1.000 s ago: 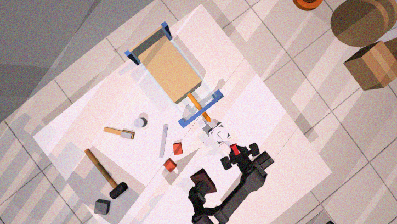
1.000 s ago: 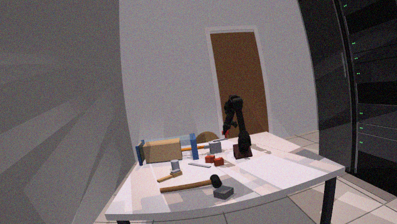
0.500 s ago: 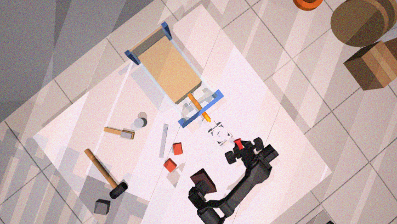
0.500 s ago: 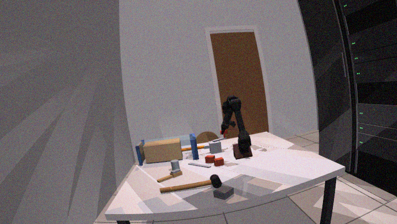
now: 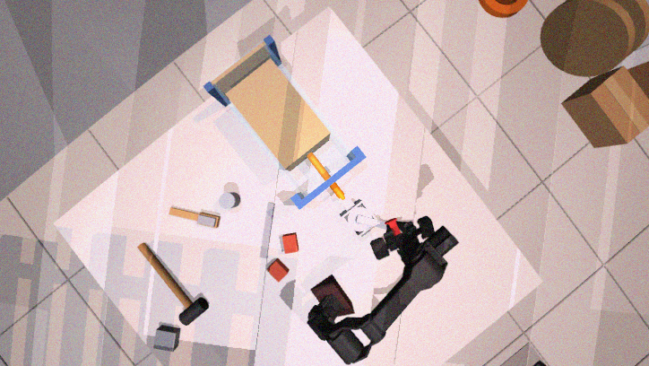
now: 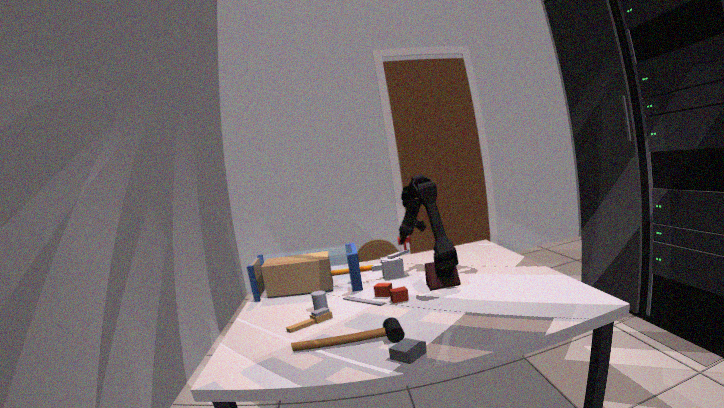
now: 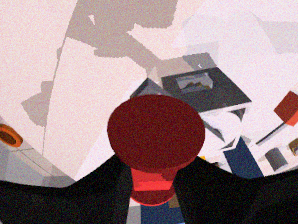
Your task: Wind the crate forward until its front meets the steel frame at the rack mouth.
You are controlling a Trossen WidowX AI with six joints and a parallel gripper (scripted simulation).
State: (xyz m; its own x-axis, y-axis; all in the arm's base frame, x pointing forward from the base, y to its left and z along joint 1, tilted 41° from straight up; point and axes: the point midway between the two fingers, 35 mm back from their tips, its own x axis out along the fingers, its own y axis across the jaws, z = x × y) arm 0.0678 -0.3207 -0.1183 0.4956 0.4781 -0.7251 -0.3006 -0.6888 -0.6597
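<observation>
Now: the grey winch 50 mm ahead of my gripper tip, 50 mm to the left of it and 100 mm below it. Round my gripper tip: red knob 10 mm behind; then blue steel frame 230 mm ahead, 50 mm to the left, 30 mm below; then grey crank bar 20 mm ahead, 30 mm to the left, 30 mm below.
</observation>
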